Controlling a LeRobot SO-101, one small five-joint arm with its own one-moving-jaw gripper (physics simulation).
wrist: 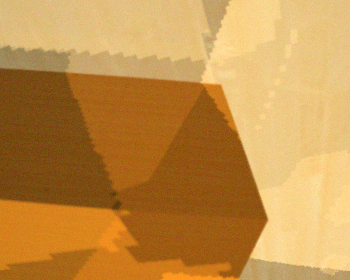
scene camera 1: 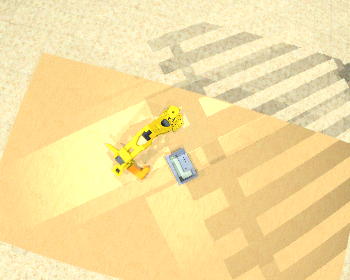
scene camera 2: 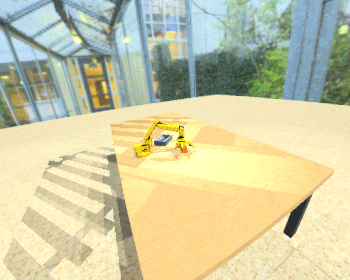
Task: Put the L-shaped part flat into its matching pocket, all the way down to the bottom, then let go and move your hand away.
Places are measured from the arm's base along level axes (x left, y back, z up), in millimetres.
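Pixels of known places: hand at its tool point: (wrist: 123, 231) (scene camera 2: 180, 151); arm's base at its link origin: (scene camera 1: 169, 125) (scene camera 2: 145, 152).
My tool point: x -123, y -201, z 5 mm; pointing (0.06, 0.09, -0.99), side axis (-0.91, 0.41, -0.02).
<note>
For each thing: its top centre in the pictures, then the offset to it from my tool point. "spot": a spot on its surface instead. Level surfaces: height alone.
- blue-grey tray at its top centre: (scene camera 1: 181, 166) (scene camera 2: 163, 137) dx +222, dy +30, dz +32 mm
- pale L shape at a spot on its surface: (scene camera 1: 179, 167) spot: dx +216, dy +25, dz +0 mm
- wooden table at its surface level: dz -5 mm
The blue-grey tray (scene camera 1: 187, 158) (scene camera 2: 163, 140) with the pocket stands on the table, right of the gripper in scene camera 1. A pale L shape (scene camera 1: 179, 167) shows inside it; I cannot tell whether this is the L-shaped part or the pocket floor, nor how deep it lies. My gripper (scene camera 1: 126, 161) (scene camera 2: 189, 148) is wide open beside the tray, apart from it, with nothing between its jaws. The wrist view shows the orange fixed jaw (wrist: 175, 165) large and close; the moving jaw is out of that picture. The tray does not show there.
The yellow arm's base (scene camera 1: 173, 119) (scene camera 2: 142, 149) stands on the wooden table (scene camera 1: 85, 210) (scene camera 2: 220, 220), above the tray in scene camera 1. The arm arches from the base to the gripper. Striped shadows cross the table. The table edge runs behind the base in scene camera 1.
</note>
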